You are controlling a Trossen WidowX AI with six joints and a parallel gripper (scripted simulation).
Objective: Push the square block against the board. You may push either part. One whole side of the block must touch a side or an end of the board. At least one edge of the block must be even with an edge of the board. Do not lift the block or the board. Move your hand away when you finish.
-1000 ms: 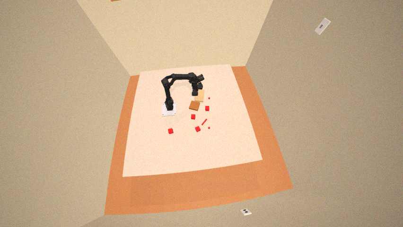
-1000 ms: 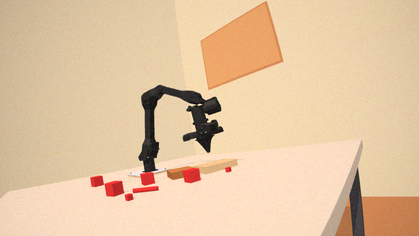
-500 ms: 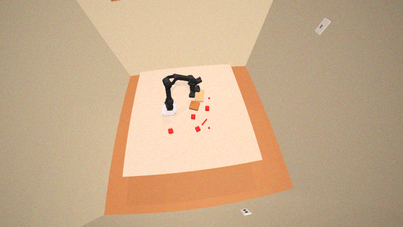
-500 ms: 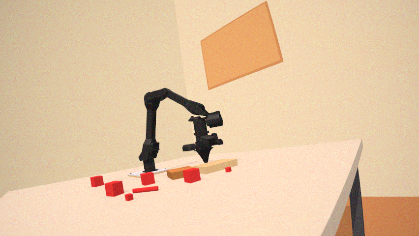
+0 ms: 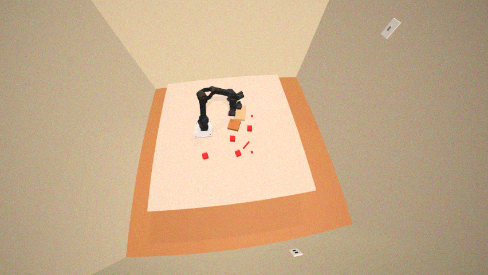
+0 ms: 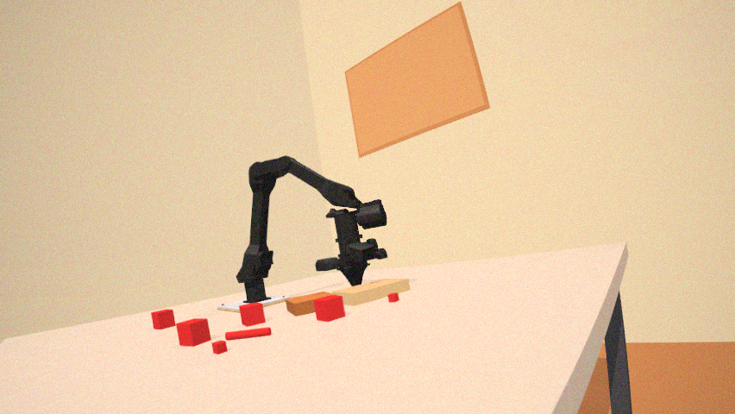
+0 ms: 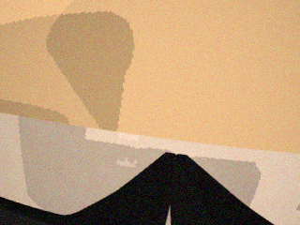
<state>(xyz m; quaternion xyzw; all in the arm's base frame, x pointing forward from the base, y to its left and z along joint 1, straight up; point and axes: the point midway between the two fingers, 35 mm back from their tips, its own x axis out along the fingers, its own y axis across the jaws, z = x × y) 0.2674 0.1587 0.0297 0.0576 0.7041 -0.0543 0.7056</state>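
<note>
Now: gripper tip 7 cm short of the pale wooden board, 1 cm to the left of it and 1 cm below it. The rest, counted from my gripper tip: red rod 10 cm ahead, 34 cm to the right; brown-orange square block 15 cm to the right, 1 cm above.
</note>
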